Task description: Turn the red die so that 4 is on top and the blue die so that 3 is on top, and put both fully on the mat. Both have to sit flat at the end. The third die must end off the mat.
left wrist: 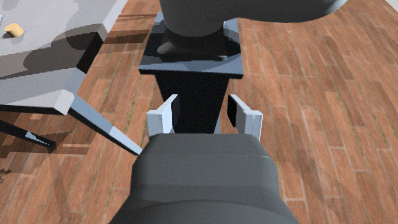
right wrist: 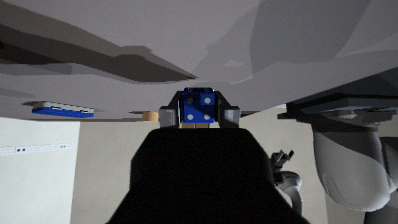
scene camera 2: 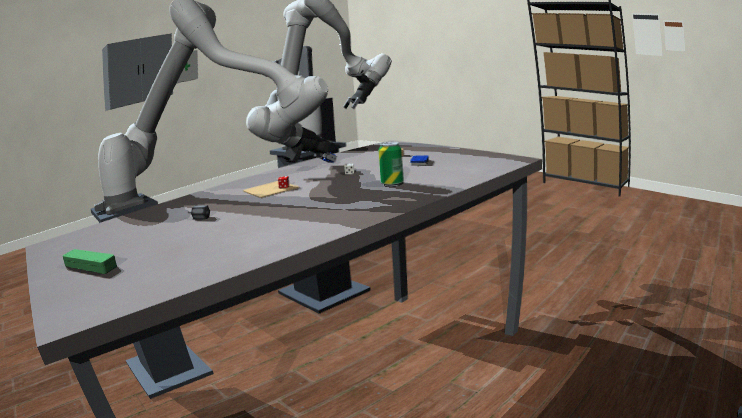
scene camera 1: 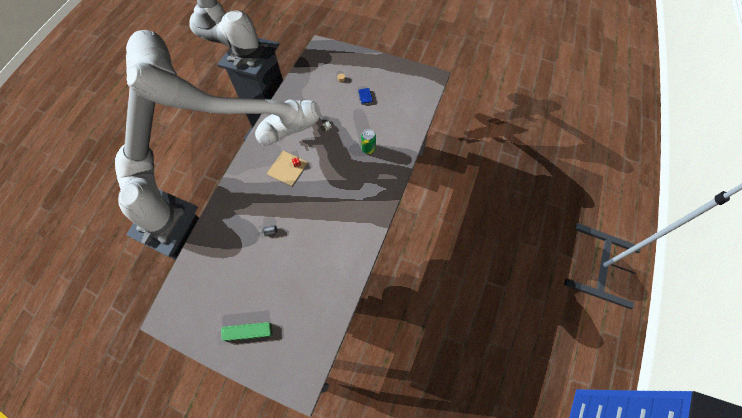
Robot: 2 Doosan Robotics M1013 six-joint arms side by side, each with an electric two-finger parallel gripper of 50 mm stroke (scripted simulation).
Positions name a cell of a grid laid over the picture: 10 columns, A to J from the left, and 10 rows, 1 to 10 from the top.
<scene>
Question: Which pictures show the green block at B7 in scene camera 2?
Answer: Scene camera 2 and scene camera 1 only.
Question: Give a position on a green block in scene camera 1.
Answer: D8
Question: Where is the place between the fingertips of my left gripper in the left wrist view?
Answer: F5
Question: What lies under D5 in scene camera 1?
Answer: A tan mat.
</scene>
